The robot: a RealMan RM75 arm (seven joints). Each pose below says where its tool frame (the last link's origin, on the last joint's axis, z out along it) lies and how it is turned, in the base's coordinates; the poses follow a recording.
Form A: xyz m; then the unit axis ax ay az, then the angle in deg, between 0 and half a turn.
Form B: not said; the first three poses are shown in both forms.
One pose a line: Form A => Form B
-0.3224 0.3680 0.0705 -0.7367 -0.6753 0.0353 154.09 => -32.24 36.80 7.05 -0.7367 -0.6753 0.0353 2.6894
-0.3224 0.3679 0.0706 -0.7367 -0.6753 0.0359 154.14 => -32.24 36.79 7.06 -0.7367 -0.6753 0.0359 2.6903
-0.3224 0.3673 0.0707 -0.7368 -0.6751 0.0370 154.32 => -32.24 36.73 7.07 -0.7368 -0.6751 0.0370 2.6934
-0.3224 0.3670 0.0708 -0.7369 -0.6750 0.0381 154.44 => -32.24 36.70 7.08 -0.7369 -0.6750 0.0381 2.6955
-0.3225 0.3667 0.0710 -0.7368 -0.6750 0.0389 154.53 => -32.25 36.67 7.10 -0.7368 -0.6750 0.0389 2.6971
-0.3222 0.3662 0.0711 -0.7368 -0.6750 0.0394 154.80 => -32.22 36.62 7.11 -0.7368 -0.6750 0.0394 2.7018
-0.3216 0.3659 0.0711 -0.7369 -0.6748 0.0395 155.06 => -32.16 36.59 7.11 -0.7369 -0.6748 0.0395 2.7063
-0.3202 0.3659 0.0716 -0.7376 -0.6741 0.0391 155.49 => -32.02 36.59 7.16 -0.7376 -0.6741 0.0391 2.7138
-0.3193 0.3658 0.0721 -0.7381 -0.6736 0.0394 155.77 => -31.93 36.58 7.21 -0.7381 -0.6736 0.0394 2.7187
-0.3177 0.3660 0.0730 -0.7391 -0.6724 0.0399 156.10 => -31.77 36.60 7.30 -0.7391 -0.6724 0.0399 2.7245
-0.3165 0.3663 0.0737 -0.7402 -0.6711 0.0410 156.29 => -31.65 36.63 7.37 -0.7402 -0.6711 0.0410 2.7278
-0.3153 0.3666 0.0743 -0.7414 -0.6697 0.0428 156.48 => -31.53 36.66 7.43 -0.7414 -0.6697 0.0428 2.7311
